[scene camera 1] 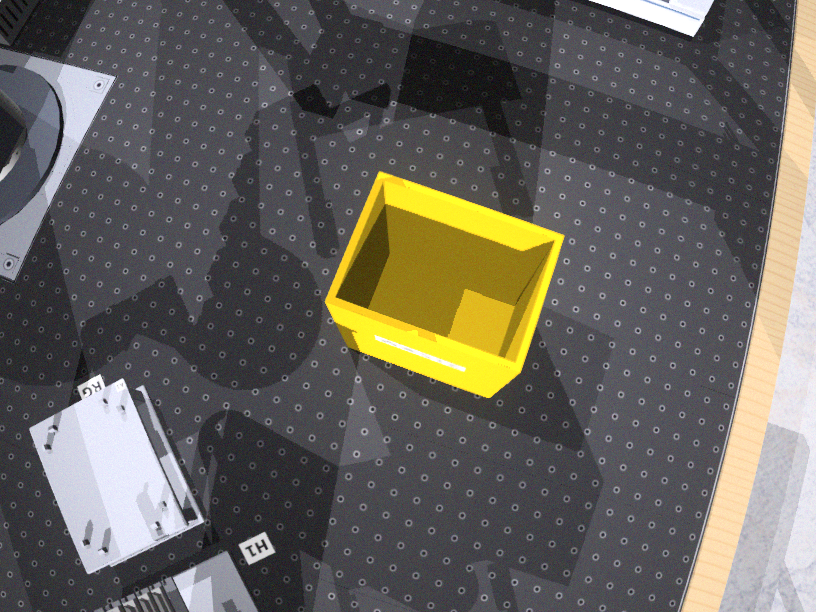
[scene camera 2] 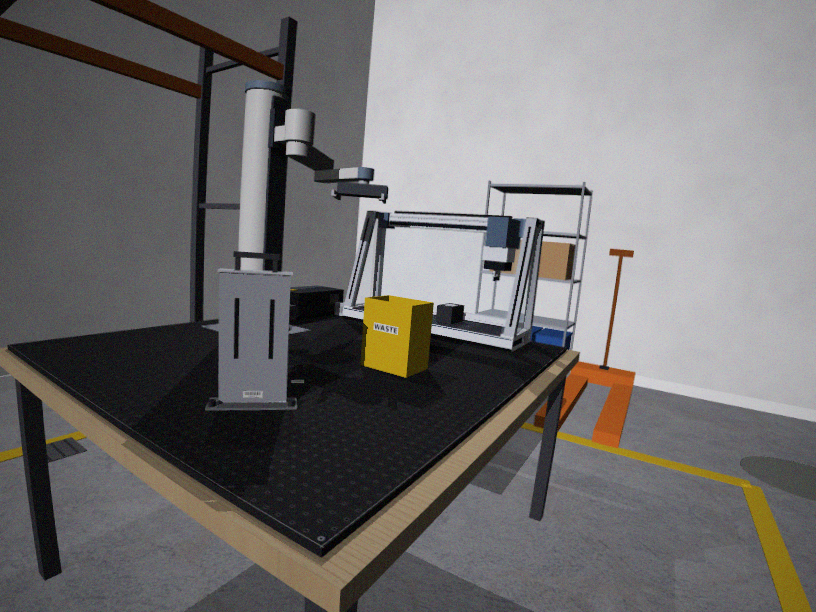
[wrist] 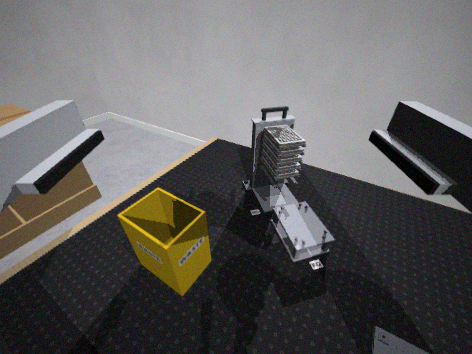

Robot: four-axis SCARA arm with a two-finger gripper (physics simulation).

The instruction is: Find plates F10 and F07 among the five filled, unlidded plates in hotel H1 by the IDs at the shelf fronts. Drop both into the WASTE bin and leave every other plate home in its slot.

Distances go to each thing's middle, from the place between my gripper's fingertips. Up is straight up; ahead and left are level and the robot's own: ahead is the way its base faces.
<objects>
My gripper is now 38 cm to the left of the RG stand (scene camera 1: 107,478) and 45 cm above it. The rest, counted from my hand: hotel H1 (scene camera 2: 253,370) (20 cm ahead, 56 cm to the right, 37 cm below).
</objects>
